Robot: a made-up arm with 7 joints. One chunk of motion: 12 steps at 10 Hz.
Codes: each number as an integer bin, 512 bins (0 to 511) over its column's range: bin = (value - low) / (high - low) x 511, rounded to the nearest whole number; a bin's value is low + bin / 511 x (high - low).
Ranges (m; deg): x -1.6..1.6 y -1.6..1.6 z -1.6..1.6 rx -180..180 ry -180..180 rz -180..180
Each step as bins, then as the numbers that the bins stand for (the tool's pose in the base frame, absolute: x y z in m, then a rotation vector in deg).
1 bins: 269 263 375 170 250 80
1 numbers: 0.0845 0.0470 0.7483 -60.23 -3.87 -123.64
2 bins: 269 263 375 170 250 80
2 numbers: 0.0845 0.0470 0.7483 -60.23 -3.87 -123.64
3 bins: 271 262 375 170 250 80
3 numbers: 0.0971 0.0407 0.7483 -60.23 -3.87 -123.64
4 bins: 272 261 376 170 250 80
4 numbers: 0.1033 0.0344 0.7546 -60.23 -3.87 -123.64
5 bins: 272 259 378 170 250 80
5 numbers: 0.1033 0.0219 0.7671 -60.23 -3.87 -123.64
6 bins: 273 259 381 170 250 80
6 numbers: 0.1096 0.0219 0.7859 -60.23 -3.87 -123.64
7 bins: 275 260 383 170 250 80
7 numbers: 0.1221 0.0282 0.7984 -60.23 -3.87 -123.64
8 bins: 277 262 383 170 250 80
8 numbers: 0.1346 0.0407 0.7984 -60.23 -3.87 -123.64
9 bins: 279 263 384 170 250 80
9 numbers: 0.1472 0.0470 0.8047 -60.23 -3.87 -123.64
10 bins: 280 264 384 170 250 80
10 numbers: 0.1534 0.0532 0.8047 -60.23 -3.87 -123.64
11 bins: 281 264 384 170 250 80
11 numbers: 0.1597 0.0532 0.8047 -60.23 -3.87 -123.64
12 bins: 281 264 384 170 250 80
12 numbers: 0.1597 0.0532 0.8047 -60.23 -3.87 -123.64
